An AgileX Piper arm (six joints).
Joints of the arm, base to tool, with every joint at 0 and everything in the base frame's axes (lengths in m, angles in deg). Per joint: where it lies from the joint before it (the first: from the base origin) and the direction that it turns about. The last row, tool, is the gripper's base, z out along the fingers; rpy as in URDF.
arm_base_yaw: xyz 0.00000 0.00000 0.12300 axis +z
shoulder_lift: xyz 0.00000 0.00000 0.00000 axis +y
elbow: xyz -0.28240 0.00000 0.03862 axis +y
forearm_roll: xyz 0.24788 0.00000 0.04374 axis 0.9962 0 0.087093
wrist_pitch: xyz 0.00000 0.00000 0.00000 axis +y
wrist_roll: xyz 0.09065 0.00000 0.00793 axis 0.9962 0 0.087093
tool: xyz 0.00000 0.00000 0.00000 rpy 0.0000 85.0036 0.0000
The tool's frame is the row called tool.
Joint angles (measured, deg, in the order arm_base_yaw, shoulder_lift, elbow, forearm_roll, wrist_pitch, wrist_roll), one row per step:
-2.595 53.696 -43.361 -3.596 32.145 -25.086
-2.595 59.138 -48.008 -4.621 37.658 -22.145
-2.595 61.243 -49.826 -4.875 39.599 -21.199
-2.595 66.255 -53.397 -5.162 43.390 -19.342
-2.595 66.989 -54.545 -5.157 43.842 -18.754
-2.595 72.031 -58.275 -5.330 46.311 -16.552
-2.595 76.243 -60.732 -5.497 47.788 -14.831
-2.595 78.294 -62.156 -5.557 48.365 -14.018
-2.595 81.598 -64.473 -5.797 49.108 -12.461
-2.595 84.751 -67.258 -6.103 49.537 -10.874
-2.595 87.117 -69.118 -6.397 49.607 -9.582
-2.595 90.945 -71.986 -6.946 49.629 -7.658
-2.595 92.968 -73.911 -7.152 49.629 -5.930
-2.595 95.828 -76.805 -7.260 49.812 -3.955
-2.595 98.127 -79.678 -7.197 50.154 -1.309
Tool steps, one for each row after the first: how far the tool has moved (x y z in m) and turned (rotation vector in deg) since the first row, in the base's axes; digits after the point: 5 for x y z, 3 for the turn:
0.01773 -0.00225 0.00077 1.453 6.112 -2.203
0.02489 -0.00302 0.00096 1.952 8.264 -3.001
0.04202 -0.00449 -0.00292 3.074 13.328 -4.689
0.04557 -0.00470 -0.00016 3.498 13.314 -5.141
0.06488 -0.00602 -0.00397 4.845 16.886 -7.055
0.08069 -0.00708 -0.01151 5.781 19.945 -8.593
0.08893 -0.00758 -0.01435 6.227 21.065 -9.314
0.10245 -0.00856 -0.01933 6.943 22.627 -10.655
0.11679 -0.00962 -0.02176 7.628 23.244 -11.954
0.12741 -0.01046 -0.02512 8.132 23.667 -12.986
0.14428 -0.01189 -0.03218 8.744 24.401 -14.528
0.15397 -0.01258 -0.03435 9.632 24.286 -15.865
0.16767 -0.01335 -0.03729 10.767 24.188 -17.424
0.17943 -0.01385 -0.03755 12.543 23.634 -19.488

